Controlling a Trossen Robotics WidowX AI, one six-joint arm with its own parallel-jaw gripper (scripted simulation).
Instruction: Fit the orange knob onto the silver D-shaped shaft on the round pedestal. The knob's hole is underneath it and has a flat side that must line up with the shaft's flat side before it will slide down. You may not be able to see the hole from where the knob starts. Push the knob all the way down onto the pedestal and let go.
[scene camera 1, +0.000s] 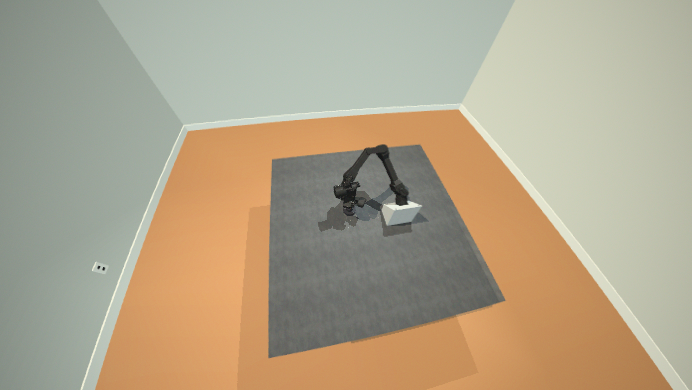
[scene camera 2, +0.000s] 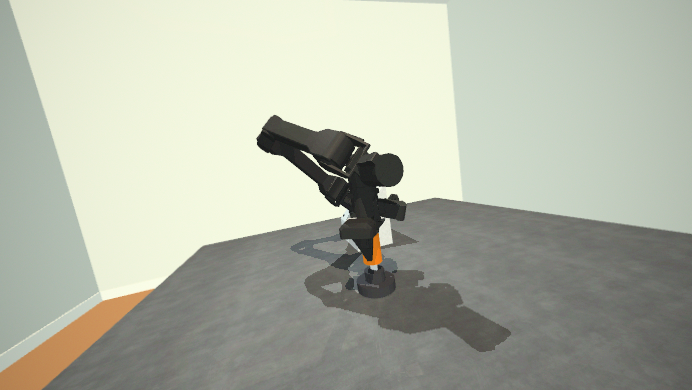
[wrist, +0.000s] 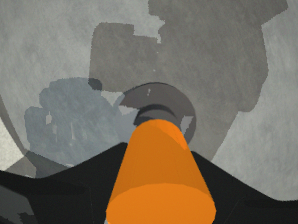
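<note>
Round pedestal (scene camera 2: 375, 282) (wrist: 151, 101) visible. Orange knob, carried by the gripper (scene camera 2: 372, 256) (wrist: 157, 153).
</note>
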